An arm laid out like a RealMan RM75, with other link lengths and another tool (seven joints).
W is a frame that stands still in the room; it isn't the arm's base.
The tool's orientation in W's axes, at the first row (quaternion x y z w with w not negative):
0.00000 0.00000 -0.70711 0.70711
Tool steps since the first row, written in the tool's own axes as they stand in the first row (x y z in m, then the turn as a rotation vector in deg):
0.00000 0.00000 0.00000 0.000 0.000 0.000
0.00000 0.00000 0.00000 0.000 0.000 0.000
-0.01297 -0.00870 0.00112 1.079 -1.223 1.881
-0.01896 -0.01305 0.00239 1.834 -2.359 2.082
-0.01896 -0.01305 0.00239 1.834 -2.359 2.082
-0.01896 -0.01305 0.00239 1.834 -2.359 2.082
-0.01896 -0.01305 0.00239 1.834 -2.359 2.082
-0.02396 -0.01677 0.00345 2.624 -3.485 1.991
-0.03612 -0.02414 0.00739 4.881 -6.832 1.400
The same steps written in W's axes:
0.00000 0.00000 0.00000 0.000 0.000 0.000
0.00000 0.00000 0.00000 0.000 0.000 0.000
-0.00870 0.01297 0.00112 -1.223 -1.079 1.881
-0.01305 0.01896 0.00239 -2.359 -1.834 2.082
-0.01305 0.01896 0.00239 -2.359 -1.834 2.082
-0.01305 0.01896 0.00239 -2.359 -1.834 2.082
-0.01305 0.01896 0.00239 -2.359 -1.834 2.082
-0.01677 0.02396 0.00345 -3.485 -2.624 1.991
-0.02414 0.03612 0.00739 -6.832 -4.881 1.400

